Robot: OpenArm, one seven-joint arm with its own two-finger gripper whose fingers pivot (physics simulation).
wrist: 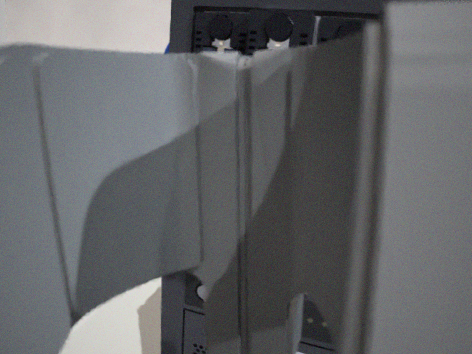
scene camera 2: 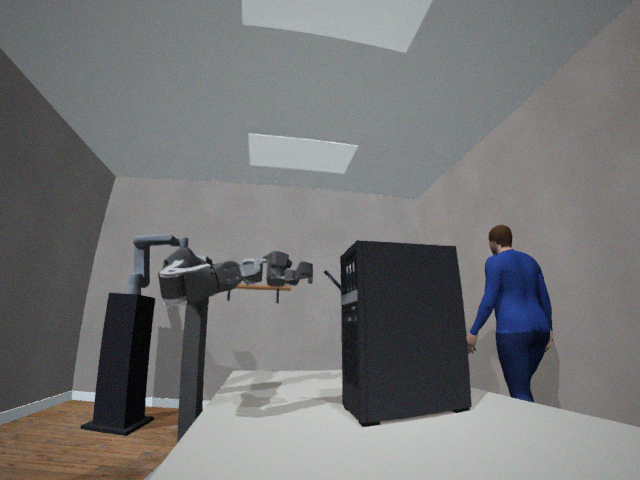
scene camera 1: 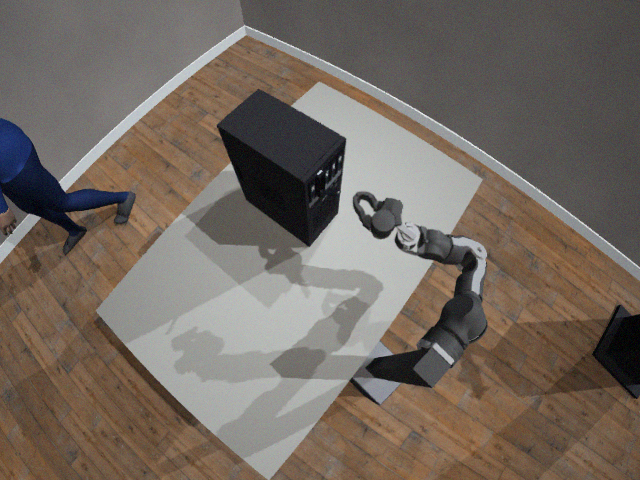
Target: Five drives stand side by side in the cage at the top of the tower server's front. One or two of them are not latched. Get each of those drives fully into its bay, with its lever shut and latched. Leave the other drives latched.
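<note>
The black tower server (scene camera 1: 279,136) (scene camera 2: 413,330) (wrist: 181,25) stands upright on the table. Its drive cage (scene camera 1: 325,178) is high on the front. In scene camera 2, one drive lever (scene camera 2: 332,279) sticks out from the front, tilted up and outward. My gripper (scene camera 1: 357,198) (scene camera 2: 311,272) (wrist: 265,212) is shut and empty, a short way in front of the cage and apart from the lever. In the wrist view the fingers hide most of the drives and the open lever. The tops of the leftmost drive (wrist: 221,44) and its neighbour (wrist: 278,44) show above the fingers.
The pale table top (scene camera 1: 217,310) (scene camera 2: 392,449) carries the server. A person in blue (scene camera 1: 31,180) (scene camera 2: 516,294) is behind the server. A black pedestal (scene camera 2: 124,356) with a grey arm (scene camera 2: 138,263) stands beyond my arm. An orange-brown shelf (scene camera 2: 263,287) is on the wall.
</note>
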